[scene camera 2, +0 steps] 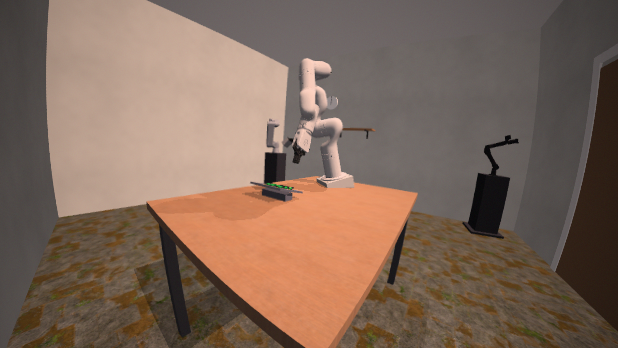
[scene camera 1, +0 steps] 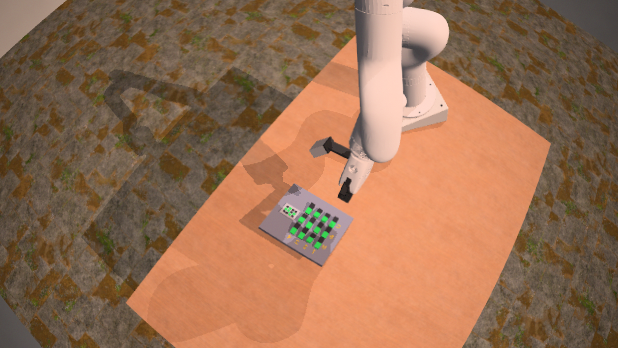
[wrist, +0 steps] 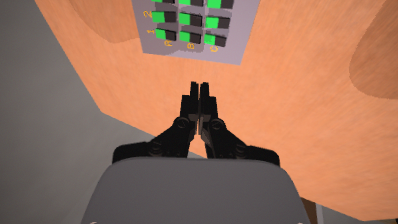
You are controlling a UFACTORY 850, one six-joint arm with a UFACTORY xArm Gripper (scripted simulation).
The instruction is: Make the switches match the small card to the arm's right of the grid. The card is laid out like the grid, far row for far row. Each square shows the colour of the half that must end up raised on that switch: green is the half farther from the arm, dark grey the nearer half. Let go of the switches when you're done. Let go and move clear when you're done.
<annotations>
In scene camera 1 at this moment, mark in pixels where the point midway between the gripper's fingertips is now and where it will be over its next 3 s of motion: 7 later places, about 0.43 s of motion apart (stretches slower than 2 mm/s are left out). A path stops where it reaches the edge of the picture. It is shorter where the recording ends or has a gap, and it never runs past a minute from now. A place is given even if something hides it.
My gripper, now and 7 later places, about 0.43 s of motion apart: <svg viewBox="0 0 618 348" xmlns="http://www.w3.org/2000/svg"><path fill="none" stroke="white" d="M343 198L342 198L339 205L333 219L331 222L331 223L329 227L329 228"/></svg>
</annotations>
